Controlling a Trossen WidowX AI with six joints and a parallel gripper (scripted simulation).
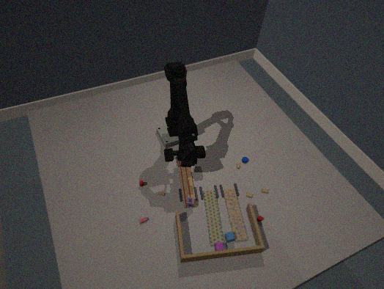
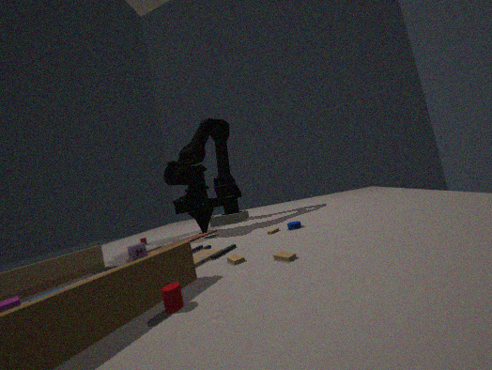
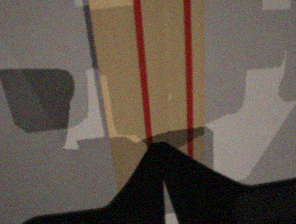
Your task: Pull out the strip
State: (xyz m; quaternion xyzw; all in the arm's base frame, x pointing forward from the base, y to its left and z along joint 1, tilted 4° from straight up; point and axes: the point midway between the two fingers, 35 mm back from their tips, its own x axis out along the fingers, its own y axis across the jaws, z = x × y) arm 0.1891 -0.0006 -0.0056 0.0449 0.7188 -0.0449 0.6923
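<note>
Right now my gripper tip is 100 mm short of the strip and 10 mm to the left of it. Also, from my gripper tip: pink block 240 mm to the right, 230 mm ahead; then blue disc 300 mm to the left, 50 mm ahead.
</note>
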